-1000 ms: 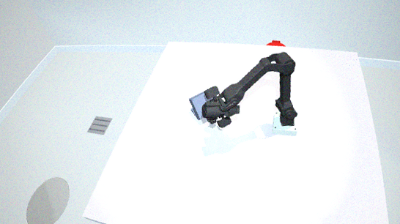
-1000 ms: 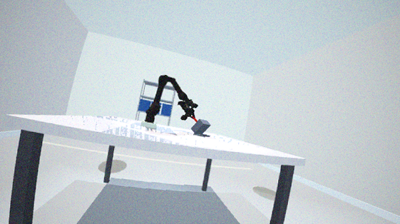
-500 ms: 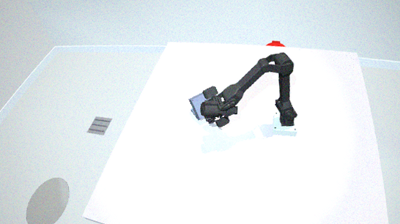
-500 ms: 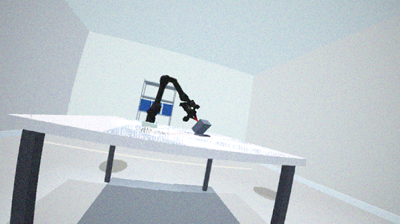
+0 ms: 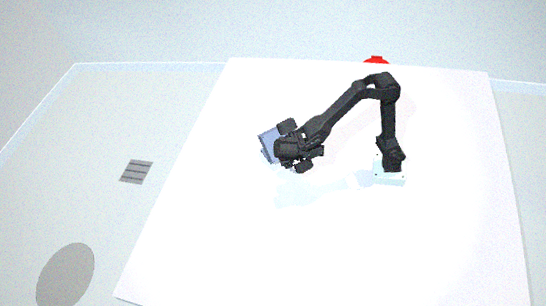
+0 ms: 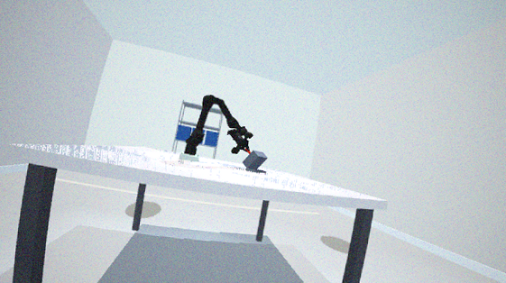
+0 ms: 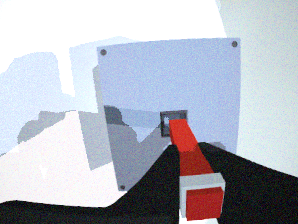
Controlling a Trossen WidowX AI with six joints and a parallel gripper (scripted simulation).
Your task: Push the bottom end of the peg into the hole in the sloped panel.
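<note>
Right now the sloped grey-blue panel is 3 cm ahead of my gripper tip, 5 cm to the right of it and 5 cm below it. The rest, counted from my gripper tip: red peg: 1 cm behind, 1 cm to the left, 1 cm above.
</note>
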